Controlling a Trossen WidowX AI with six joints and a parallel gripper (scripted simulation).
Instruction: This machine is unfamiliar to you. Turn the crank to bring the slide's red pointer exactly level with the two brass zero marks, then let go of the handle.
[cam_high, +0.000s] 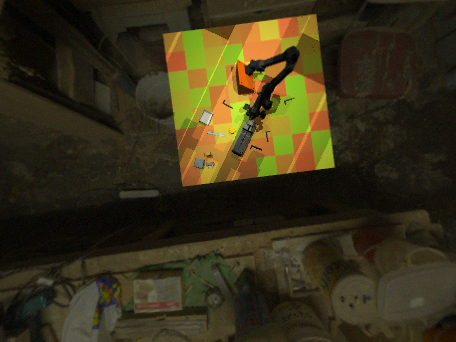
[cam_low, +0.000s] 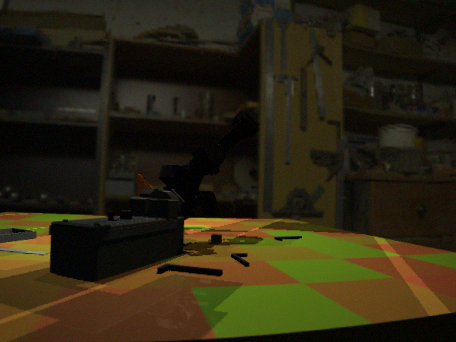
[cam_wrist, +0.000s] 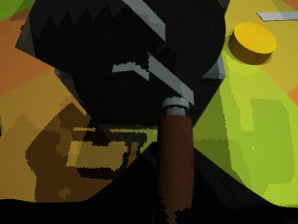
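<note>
Now: the small cube 130 mm to the left of my gripper tip, 80 mm behind it and 30 mm below it. The rest, counted from my gripper tip: yellow disc 150 mm to the right, 60 mm ahead, 30 mm below; brown crank handle 20 mm above, 10 mm to the left, 10 mm behind; red pointer 180 mm ahead, 90 mm to the right, 40 mm above.
</note>
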